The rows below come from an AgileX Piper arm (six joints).
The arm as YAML. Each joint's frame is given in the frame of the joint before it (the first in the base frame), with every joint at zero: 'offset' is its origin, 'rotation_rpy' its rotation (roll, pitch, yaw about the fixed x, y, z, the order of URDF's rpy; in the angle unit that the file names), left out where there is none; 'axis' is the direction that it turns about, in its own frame. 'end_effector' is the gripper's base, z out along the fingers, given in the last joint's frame.
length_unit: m
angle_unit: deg
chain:
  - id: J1
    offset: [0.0, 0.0, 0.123]
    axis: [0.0, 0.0, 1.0]
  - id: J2
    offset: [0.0, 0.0, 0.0]
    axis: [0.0, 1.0, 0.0]
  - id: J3
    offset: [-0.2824, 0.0, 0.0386]
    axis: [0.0, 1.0, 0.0]
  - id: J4
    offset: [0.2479, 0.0, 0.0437]
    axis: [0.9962, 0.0, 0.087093]
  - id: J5
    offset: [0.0, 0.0, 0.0]
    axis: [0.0, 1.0, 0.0]
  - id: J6
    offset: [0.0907, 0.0, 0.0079]
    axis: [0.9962, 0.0, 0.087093]
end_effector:
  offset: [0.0, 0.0, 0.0]
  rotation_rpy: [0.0, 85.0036, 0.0]
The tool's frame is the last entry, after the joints.
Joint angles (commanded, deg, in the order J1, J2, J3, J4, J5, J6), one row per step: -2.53 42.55 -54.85 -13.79 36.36 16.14; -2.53 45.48 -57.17 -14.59 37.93 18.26; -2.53 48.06 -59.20 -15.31 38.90 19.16; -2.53 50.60 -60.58 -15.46 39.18 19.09; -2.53 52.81 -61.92 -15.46 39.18 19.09; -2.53 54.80 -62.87 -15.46 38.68 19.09; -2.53 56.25 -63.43 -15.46 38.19 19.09; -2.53 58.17 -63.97 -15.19 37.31 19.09; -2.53 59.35 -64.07 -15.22 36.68 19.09
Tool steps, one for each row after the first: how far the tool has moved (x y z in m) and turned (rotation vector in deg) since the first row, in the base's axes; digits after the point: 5 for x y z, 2 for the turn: 0.01114 -0.00173 0.00352 1.41 1.76 -1.29; 0.02147 -0.00318 0.00669 1.67 3.08 -2.07; 0.03296 -0.00393 0.00675 1.52 4.53 -2.18; 0.04316 -0.00438 0.00748 1.54 5.40 -2.19; 0.05299 -0.00465 0.00707 1.52 5.96 -2.07; 0.06038 -0.00481 0.00600 1.50 6.38 -1.95; 0.07049 -0.00471 0.00341 1.71 6.91 -1.66; 0.07684 -0.00481 0.00052 1.66 7.38 -1.51
